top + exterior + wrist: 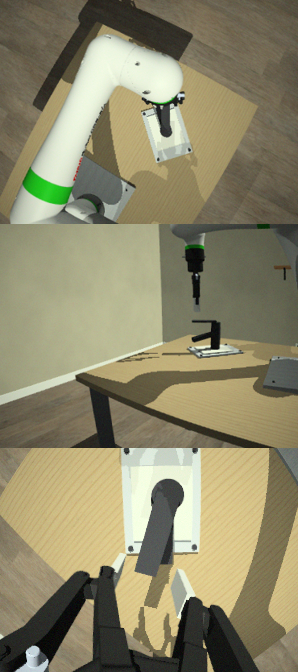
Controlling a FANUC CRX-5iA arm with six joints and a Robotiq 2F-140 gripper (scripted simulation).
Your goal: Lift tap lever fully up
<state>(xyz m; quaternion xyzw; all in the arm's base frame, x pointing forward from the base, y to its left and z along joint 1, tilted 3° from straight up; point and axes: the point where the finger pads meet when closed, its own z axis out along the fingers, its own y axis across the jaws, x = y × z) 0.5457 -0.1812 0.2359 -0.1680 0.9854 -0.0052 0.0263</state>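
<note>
Now: the lever 4 cm behind my hand, 1 cm to the right of it and 8 cm below it. The rest, counted from my hand: black tap 6 cm behind, 2 cm to the right, 13 cm below.
</note>
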